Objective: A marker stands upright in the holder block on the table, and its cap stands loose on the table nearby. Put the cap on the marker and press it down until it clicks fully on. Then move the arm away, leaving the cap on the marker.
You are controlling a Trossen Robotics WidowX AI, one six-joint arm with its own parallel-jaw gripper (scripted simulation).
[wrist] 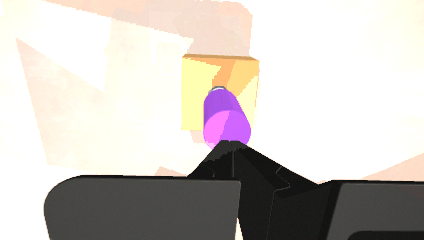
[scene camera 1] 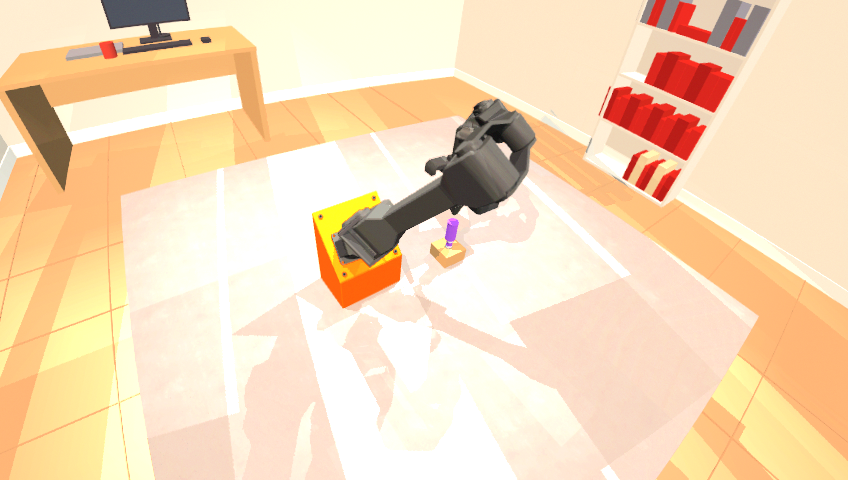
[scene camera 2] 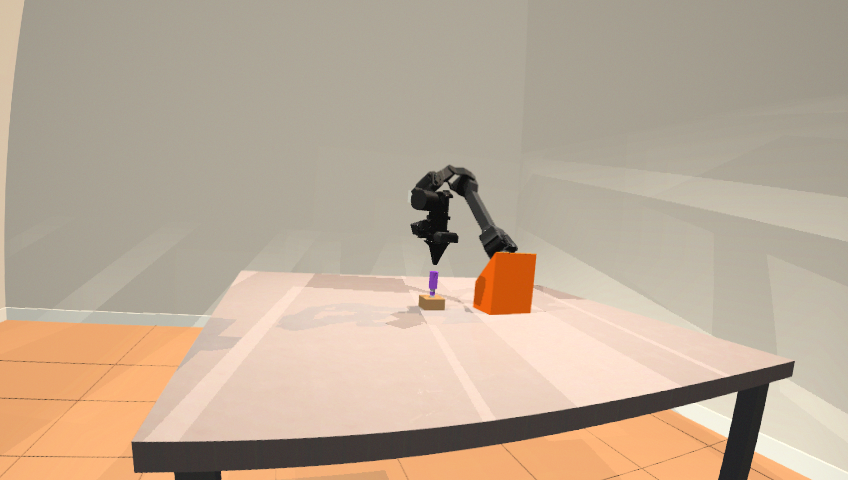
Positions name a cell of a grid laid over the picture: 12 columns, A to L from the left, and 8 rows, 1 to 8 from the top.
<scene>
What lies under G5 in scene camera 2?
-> The gripper.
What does the gripper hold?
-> Nothing.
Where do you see a purple cap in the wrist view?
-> At G4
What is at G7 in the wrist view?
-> The gripper.
</scene>
